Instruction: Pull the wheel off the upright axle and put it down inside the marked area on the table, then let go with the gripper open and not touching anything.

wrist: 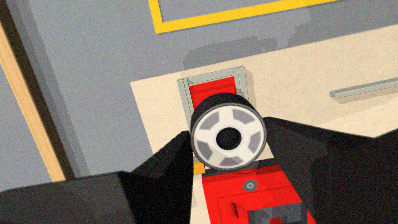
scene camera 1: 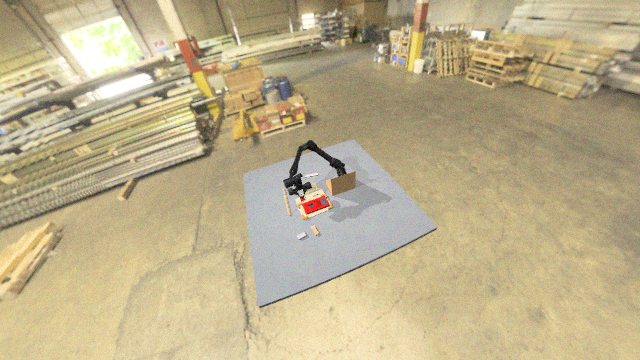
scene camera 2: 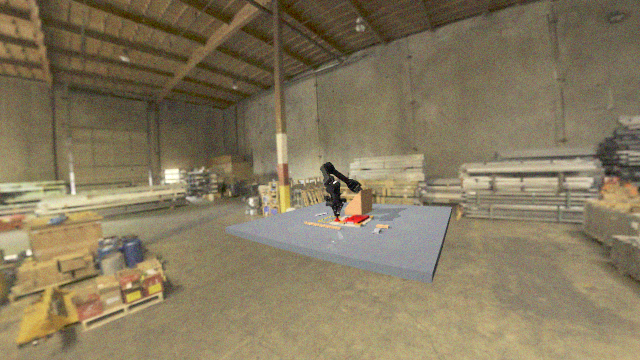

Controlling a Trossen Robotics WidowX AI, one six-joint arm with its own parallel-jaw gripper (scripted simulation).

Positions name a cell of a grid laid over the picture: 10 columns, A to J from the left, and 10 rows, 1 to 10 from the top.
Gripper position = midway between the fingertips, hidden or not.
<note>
I see my gripper (wrist: F6) and a wheel (wrist: F5).
</note>
